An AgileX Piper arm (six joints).
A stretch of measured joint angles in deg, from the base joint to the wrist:
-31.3, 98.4, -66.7, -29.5, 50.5, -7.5
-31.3, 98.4, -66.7, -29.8, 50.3, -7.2
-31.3, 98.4, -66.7, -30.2, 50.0, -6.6
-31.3, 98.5, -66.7, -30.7, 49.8, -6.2
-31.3, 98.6, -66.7, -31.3, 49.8, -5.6
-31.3, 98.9, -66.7, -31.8, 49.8, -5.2
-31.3, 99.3, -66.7, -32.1, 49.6, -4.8
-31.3, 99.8, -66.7, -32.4, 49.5, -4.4
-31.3, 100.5, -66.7, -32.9, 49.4, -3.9
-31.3, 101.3, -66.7, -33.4, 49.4, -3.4
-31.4, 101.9, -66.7, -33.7, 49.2, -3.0
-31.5, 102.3, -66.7, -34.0, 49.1, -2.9
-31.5, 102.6, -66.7, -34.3, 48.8, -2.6
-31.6, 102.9, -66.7, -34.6, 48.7, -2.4
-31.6, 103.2, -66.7, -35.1, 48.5, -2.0
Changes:
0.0, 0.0, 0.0, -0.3, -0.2, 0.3
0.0, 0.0, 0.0, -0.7, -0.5, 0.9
0.0, 0.1, 0.0, -1.2, -0.7, 1.3
0.0, 0.2, 0.0, -1.8, -0.7, 1.9
0.0, 0.5, 0.0, -2.3, -0.7, 2.3
0.0, 0.9, 0.0, -2.6, -0.9, 2.7
0.0, 1.4, 0.0, -2.9, -1.0, 3.1
0.0, 2.1, 0.0, -3.4, -1.1, 3.6
0.0, 2.9, 0.0, -3.9, -1.1, 4.1
-0.1, 3.5, 0.0, -4.2, -1.3, 4.5
-0.2, 3.9, 0.0, -4.5, -1.4, 4.6
-0.2, 4.2, 0.0, -4.8, -1.7, 4.9
-0.3, 4.5, 0.0, -5.1, -1.8, 5.1
-0.3, 4.8, 0.0, -5.6, -2.0, 5.5

